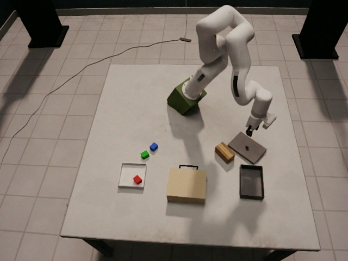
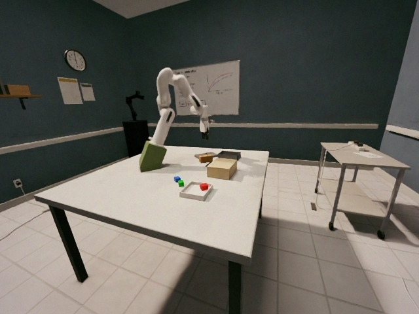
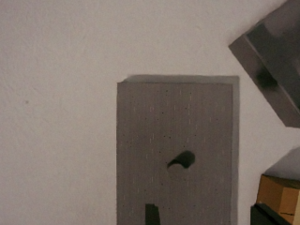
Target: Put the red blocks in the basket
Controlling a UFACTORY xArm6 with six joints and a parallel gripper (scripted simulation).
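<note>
Right now my hand is 17 cm above the grey metal lid. Round my hand: blue block: 55 cm to the right, 17 cm below; light wooden cabinet: 36 cm to the right, 25 cm ahead, 15 cm below; drawer: 35 cm to the right, 24 cm ahead, 15 cm below.
</note>
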